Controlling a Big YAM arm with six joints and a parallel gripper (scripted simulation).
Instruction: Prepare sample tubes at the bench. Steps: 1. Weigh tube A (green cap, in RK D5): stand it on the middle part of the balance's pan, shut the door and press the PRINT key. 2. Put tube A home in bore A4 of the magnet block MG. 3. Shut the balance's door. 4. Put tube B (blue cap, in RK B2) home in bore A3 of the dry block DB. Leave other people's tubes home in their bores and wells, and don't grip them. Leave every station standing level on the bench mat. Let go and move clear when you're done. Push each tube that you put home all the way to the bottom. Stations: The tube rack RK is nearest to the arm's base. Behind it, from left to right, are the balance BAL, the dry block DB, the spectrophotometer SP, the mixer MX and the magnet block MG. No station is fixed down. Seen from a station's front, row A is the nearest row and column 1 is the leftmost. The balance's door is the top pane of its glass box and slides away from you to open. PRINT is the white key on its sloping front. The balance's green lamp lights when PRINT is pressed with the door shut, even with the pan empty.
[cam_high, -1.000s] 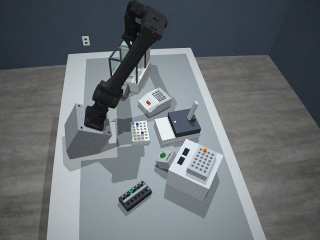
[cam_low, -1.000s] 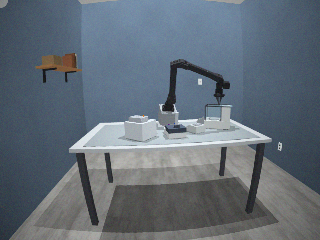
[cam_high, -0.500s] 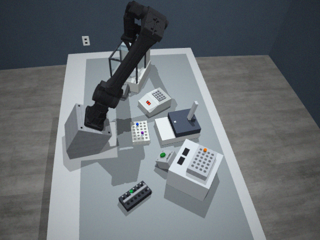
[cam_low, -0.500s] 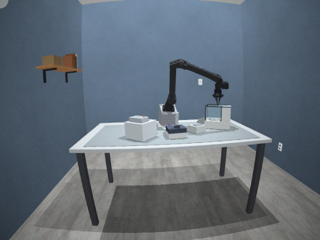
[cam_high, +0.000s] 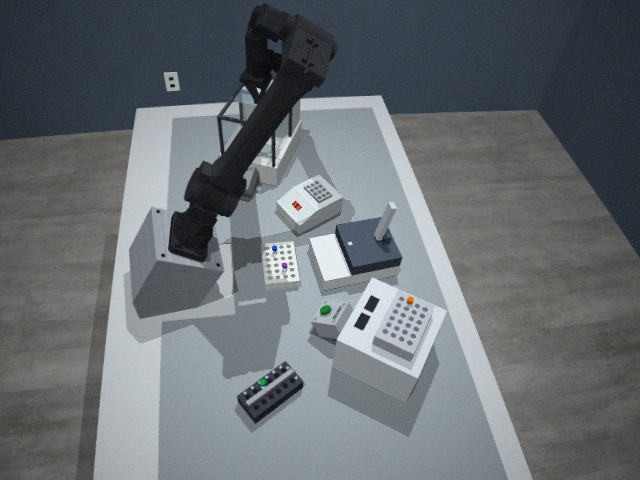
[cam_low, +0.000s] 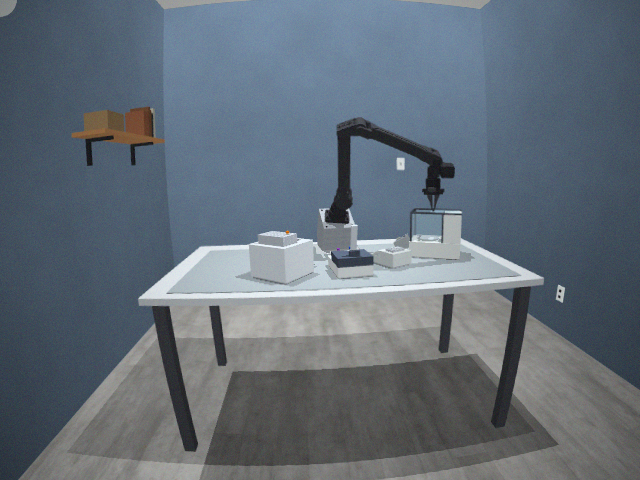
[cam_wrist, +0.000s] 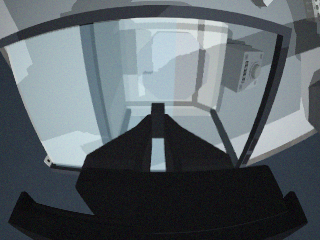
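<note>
Now: the tube B 400 mm to the right of my hand, 190 mm below it and 40 mm ahead of it. Round my hand: white tube rack: 430 mm to the right, 210 mm below, 50 mm ahead; balance door: 30 mm to the left, 10 mm below, 10 mm ahead; dry block DB: 230 mm to the right, 190 mm below, 140 mm ahead.
</note>
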